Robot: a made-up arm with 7 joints. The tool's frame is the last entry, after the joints. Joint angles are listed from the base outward. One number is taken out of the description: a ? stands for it. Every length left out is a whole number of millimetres.
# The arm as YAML. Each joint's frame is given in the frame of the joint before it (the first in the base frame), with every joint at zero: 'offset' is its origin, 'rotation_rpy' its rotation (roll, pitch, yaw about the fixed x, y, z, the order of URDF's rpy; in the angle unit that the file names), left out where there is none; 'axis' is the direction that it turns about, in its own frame. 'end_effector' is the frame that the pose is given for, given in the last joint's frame.
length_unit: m
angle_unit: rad
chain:
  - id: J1
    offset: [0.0, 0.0, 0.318]
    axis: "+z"
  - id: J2
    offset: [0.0, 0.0, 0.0]
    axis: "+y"
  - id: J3
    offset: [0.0, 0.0, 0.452]
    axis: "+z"
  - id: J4
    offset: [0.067, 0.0, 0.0]
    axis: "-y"
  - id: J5
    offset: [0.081, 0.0, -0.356]
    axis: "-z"
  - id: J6
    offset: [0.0, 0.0, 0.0]
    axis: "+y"
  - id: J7
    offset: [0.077, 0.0, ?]
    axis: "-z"
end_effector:
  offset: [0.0, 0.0, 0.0]
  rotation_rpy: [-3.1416, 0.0, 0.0]
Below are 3 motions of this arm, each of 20 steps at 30 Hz.
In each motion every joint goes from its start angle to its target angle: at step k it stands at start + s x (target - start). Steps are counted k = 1, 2, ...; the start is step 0. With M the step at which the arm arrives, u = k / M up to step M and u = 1 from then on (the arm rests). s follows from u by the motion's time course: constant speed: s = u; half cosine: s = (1 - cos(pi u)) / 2; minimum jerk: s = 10 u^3 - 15 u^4 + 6 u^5.
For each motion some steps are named. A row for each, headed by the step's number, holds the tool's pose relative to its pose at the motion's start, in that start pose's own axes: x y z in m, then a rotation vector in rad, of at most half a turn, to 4 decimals.
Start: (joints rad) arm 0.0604 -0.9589 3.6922 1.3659 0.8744 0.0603 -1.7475
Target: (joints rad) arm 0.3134 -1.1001 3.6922 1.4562 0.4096 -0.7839 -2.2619
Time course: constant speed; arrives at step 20
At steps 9, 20:
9: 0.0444 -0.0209 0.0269 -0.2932 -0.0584 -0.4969
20: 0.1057 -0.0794 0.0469 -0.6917 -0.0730 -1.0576

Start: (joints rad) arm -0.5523 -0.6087 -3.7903 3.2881 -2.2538 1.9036 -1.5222
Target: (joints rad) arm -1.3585 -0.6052 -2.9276 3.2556 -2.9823 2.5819 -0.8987
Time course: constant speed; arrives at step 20
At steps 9, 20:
9: 0.1218 -0.0430 0.0845 0.2859 -0.3978 0.2060
20: 0.2090 -0.1118 0.2126 0.4539 -1.0085 0.5576

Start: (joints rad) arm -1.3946 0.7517 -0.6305 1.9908 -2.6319 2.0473 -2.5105
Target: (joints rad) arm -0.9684 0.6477 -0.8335 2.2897 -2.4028 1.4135 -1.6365
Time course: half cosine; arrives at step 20
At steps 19, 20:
19: -0.0505 -0.2529 0.1905 -0.3803 0.0898 1.2919
20: -0.0504 -0.2545 0.1918 -0.3827 0.0909 1.3005

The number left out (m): -0.099
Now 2 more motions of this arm.
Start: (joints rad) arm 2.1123 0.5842 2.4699 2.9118 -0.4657 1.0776 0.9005
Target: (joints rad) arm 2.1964 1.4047 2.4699 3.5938 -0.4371 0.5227 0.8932
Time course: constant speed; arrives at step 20
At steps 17, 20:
17: 0.3080 0.5596 -0.5638 0.5453 1.2156 0.7352
20: 0.2656 0.6757 -0.6532 0.5700 1.4733 0.8244

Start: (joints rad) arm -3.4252 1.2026 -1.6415 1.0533 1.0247 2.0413 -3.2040
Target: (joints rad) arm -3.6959 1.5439 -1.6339 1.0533 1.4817 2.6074 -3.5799
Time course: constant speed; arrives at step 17
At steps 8, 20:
8: -0.0512 0.0059 0.0302 -0.1838 0.1863 -0.1020
20: -0.1146 0.0021 0.0584 -0.4252 0.3378 -0.2622

